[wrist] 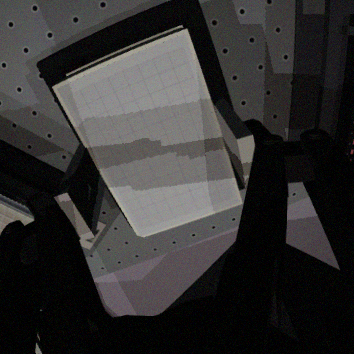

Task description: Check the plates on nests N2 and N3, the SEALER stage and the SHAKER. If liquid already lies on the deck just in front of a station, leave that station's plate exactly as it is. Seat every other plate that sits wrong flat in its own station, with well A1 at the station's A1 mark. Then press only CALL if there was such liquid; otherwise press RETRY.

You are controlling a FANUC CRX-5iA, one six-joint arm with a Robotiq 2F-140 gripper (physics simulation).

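Frame: origin at the arm's base, x ahead, y left, z up, level; metres.
Seen in the pictures: gripper, fingertip midpoint: (155, 135).
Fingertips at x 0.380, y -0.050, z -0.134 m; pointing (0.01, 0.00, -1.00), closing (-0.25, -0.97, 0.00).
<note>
Pixels of each thing's middle, then the offset from my fingertips to it. "spot": a spot on its surface instead. Level surfaces: height alone.
- black nest, surface spot: (212, 55) spot: dx +0.022, dy -0.062, dz -0.022 m
- grey deck, surface height: dz -0.062 m
- pale plate, surface spot: (15, 212) spot: dx +0.009, dy +0.137, dz -0.003 m
- pinkish surface, surface height: dz -0.075 m
A pale, translucent well plate (150, 125) with a faint grid lies over a black nest (212, 55) in the wrist view. The nest's rim shows along the plate's far and right sides, while the plate's near end reaches over the perforated deck. A thin pale strip shows past the plate's far edge. My gripper (155, 135) is shut on the plate, one finger against each long side. The nest's name and the A1 marks cannot be read. The SEALER, the SHAKER and the buttons cannot be made out. I can make out no liquid on the visible deck.
The grey deck (137, 256) has rows of small holes. Part of another pale plate (15, 212) shows at the left edge, beside a dark structure. Dark equipment stands at the right, with small red marks (352, 150) at the edge. A pinkish surface (170, 275) lies nearer.
</note>
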